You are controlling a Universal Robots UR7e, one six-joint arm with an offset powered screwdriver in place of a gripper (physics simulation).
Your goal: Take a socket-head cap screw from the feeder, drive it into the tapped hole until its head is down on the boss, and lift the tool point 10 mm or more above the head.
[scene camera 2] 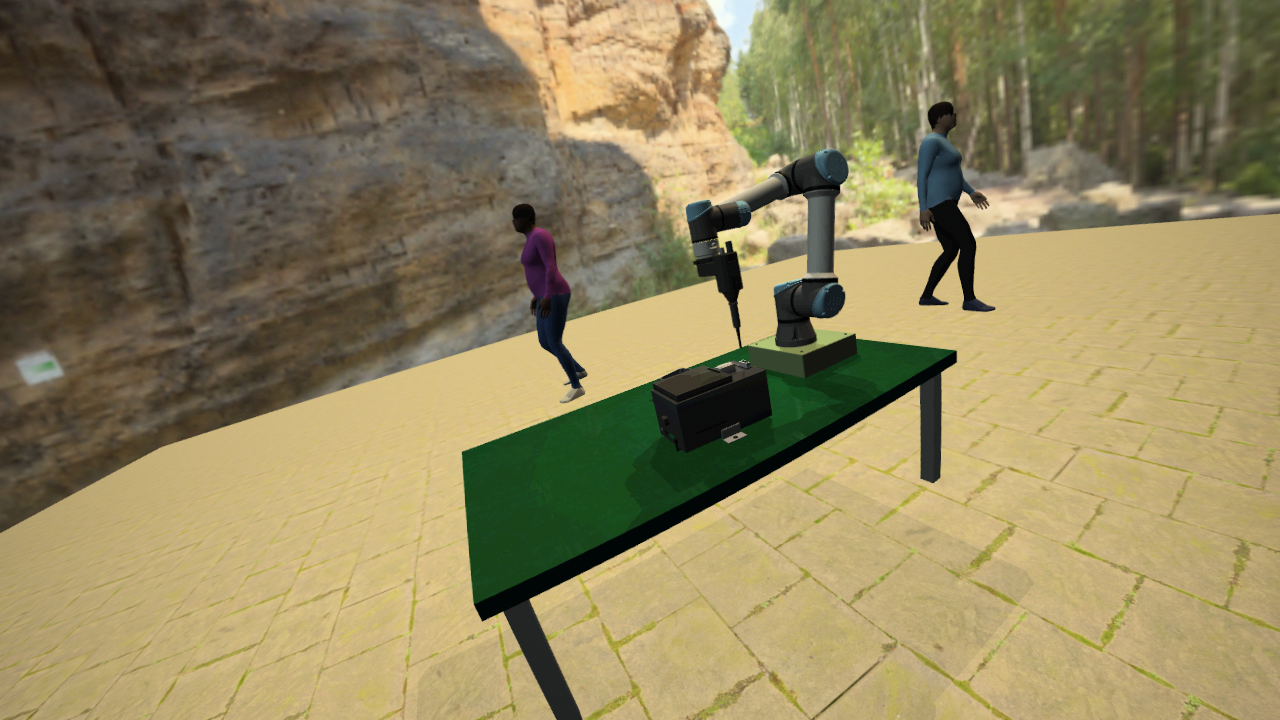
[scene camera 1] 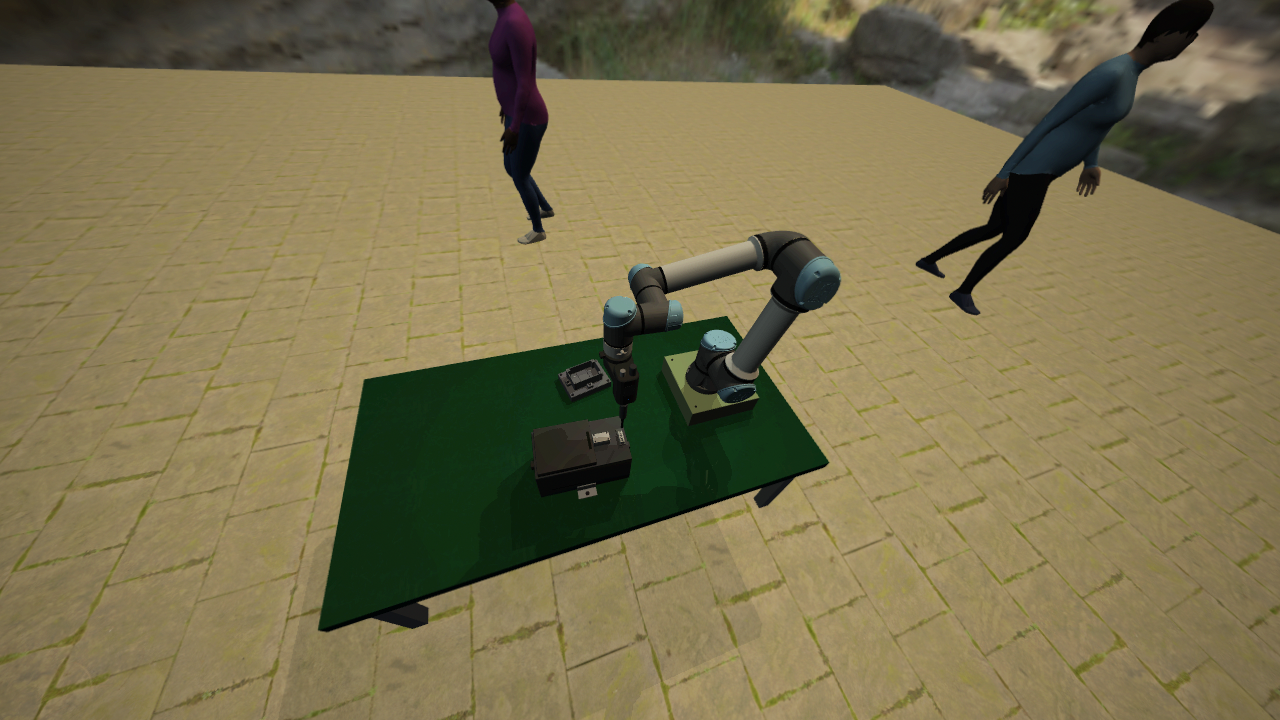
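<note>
The screw feeder, a black box (scene camera 1: 581, 458) (scene camera 2: 714, 413), stands on the table with small silver parts on its top at the right end. My screwdriver (scene camera 1: 622, 420) (scene camera 2: 740, 344) points down, its bit tip close above the right rear part of the feeder's top. No screw can be made out at the tip, which is too small to judge. A grey housing (scene camera 1: 584, 378) with a raised rim lies behind the feeder in scene camera 1, left of the screwdriver. Its tapped hole and boss are too small to make out, and the housing does not show in scene camera 2.
The green table (scene camera 1: 429, 447) (scene camera 2: 554, 501) carries all of this. The arm's base stands on a pale green block (scene camera 1: 684, 394) (scene camera 2: 827, 353) at the right. A person in purple (scene camera 1: 519, 71) (scene camera 2: 546, 264) and a person in blue (scene camera 1: 1074, 116) (scene camera 2: 941, 170) are on the paving beyond the table.
</note>
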